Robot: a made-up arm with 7 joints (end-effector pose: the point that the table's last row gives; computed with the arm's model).
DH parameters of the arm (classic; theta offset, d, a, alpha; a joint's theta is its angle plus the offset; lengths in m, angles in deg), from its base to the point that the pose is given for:
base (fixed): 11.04 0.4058 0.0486 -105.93
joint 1: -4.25 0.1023 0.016 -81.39
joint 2: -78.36 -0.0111 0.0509 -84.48
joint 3: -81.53 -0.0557 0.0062 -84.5
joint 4: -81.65 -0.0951 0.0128 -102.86
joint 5: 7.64 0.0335 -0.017 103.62
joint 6: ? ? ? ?
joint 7: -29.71 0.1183 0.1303 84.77
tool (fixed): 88.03 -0.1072 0 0
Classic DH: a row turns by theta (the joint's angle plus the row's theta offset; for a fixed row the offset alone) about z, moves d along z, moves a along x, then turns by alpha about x.
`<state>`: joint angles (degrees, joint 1 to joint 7).
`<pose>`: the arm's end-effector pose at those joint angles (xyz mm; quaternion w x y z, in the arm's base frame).
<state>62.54 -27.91 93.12 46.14 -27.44 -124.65 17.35</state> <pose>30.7 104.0 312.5 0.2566 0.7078 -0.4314 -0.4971</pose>
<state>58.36 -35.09 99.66 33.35 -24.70 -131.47 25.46</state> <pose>24.6 66.3 342.2 0.2546 0.6651 -0.5388 -0.4500</pose>
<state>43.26 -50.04 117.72 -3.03 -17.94 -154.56 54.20</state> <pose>-12.4 12.1 474.0 0.3163 0.4897 -0.7901 -0.1895</pose>
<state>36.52 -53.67 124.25 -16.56 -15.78 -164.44 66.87</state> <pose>-19.8 35.5 527.9 0.3651 0.4172 -0.8313 -0.0398</pose>
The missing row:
joint 6: 85.6 -0.0017 -0.033 85.09
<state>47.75 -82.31 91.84 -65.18 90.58 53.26 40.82</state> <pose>-51.4 171.2 208.9 0.2116 -0.3424 0.1274 0.9065</pose>
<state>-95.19 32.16 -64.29 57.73 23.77 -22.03 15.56</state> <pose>89.8 10.3 260.9 0.6320 0.5290 -0.5083 -0.2498</pose>
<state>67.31 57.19 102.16 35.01 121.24 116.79 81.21</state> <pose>42.7 151.0 43.3 0.8796 0.0685 0.4191 0.2146</pose>
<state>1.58 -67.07 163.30 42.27 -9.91 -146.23 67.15</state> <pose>34.8 6.0 343.3 0.2001 -0.7576 0.4258 0.4525</pose>
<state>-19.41 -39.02 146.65 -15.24 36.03 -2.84 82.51</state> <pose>100.5 222.0 336.5 0.5531 -0.6580 -0.0844 0.5040</pose>
